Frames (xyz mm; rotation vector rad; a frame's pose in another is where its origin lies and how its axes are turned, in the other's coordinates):
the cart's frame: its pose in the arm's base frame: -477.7 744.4 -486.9 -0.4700 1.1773 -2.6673
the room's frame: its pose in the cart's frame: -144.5 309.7 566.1 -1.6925 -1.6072 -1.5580
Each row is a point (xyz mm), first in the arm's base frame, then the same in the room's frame.
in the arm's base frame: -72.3 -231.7 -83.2
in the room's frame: 418.5 312.3 -61.0
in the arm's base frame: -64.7 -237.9 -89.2
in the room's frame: 427.1 305.4 -57.8
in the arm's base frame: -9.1 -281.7 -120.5
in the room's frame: 490.0 262.3 -44.4
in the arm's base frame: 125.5 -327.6 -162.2
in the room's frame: 596.4 160.9 -63.5
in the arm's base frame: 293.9 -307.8 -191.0
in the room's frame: 668.1 23.9 -138.9
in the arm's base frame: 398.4 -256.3 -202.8
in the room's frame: 680.8 -70.1 -207.5
